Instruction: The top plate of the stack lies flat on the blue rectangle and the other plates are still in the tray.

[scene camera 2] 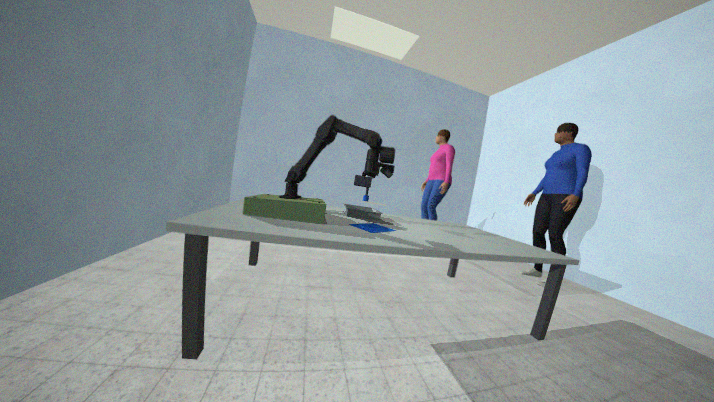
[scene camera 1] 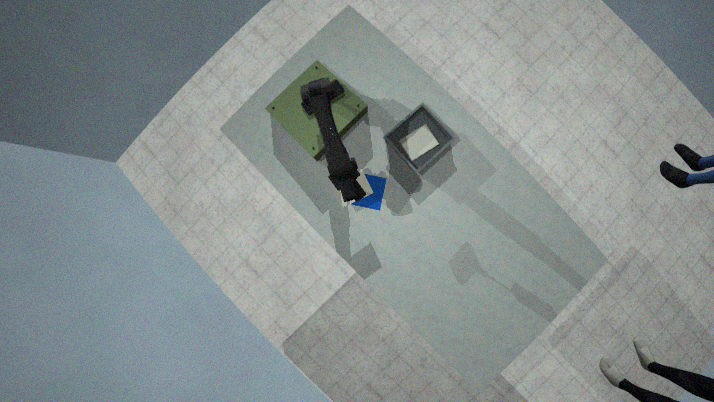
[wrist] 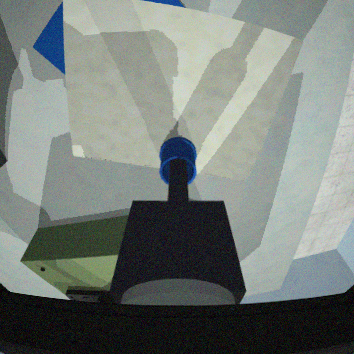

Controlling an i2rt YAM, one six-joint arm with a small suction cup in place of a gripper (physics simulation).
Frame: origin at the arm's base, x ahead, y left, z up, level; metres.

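Seen in the pictures: end effector, tool point: [scene camera 2: 365, 203] [wrist: 177, 147]; arm's base, origin of the base link: [scene camera 2: 290, 197].
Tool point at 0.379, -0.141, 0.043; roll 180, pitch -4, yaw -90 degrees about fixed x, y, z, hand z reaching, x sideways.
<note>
Offsets run from my tool point to a thing's top centre, as dx, dy, dz. "pt": to the spot under its first point.
My gripper, a blue suction cup [scene camera 2: 366, 198] [wrist: 178, 155], holds a cream plate @[+0.041, +0.004, +0.015] [scene camera 1: 367, 187] [wrist: 115, 100] by its face. The plate hangs roughly level, well above the table. In scene camera 1 it overlaps part of the blue rectangle @[pt +0.131, +0.067, -0.115] [scene camera 1: 375, 198] [scene camera 2: 372, 228], and the arm hides the cup. In the wrist view, parts of the blue rectangle [wrist: 52, 45] show past the plate's far left edge and top edge. The grey tray @[+0.027, +0.390, -0.066] [scene camera 1: 442, 124] [scene camera 2: 362, 212] stands behind the rectangle. A cream plate @[+0.039, +0.383, -0.097] [scene camera 1: 422, 142] shows inside it; how many lie there cannot be told.
The arm stands on a green block [scene camera 1: 295, 110] [scene camera 2: 285, 209] [wrist: 75, 245] on the grey table [scene camera 1: 450, 320] [scene camera 2: 300, 240]. A person in pink [scene camera 2: 440, 165] and a person in blue [scene camera 2: 565, 167] stand beyond the table. Shadows cross the table.
</note>
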